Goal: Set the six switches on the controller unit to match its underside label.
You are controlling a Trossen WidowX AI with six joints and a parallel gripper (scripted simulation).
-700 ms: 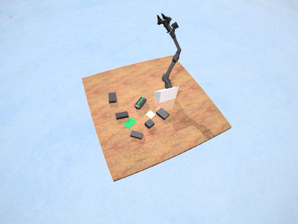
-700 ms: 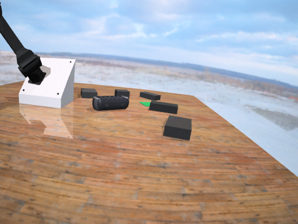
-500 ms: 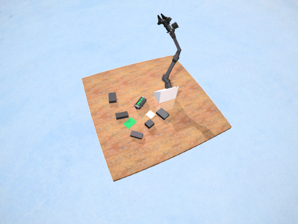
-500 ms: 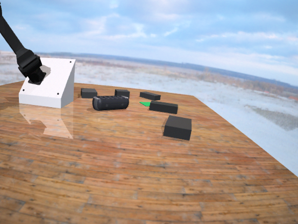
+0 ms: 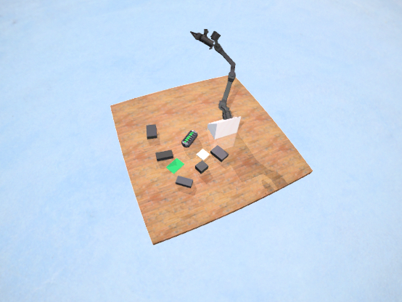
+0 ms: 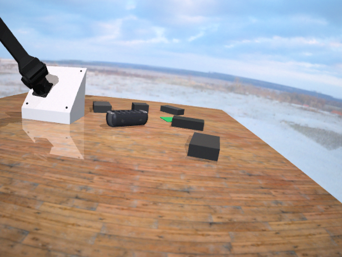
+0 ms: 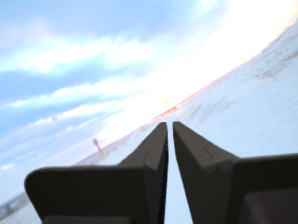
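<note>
Now: gripper tip 120 mm short of the white tile, 760 mm to the right of it and 600 mm above it. The rest, counted from my gripper tip: green tile (340 mm ahead, 790 mm to the left, 600 mm below); dark block (440 mm ahead, 440 mm to the left, 590 mm below).
</note>
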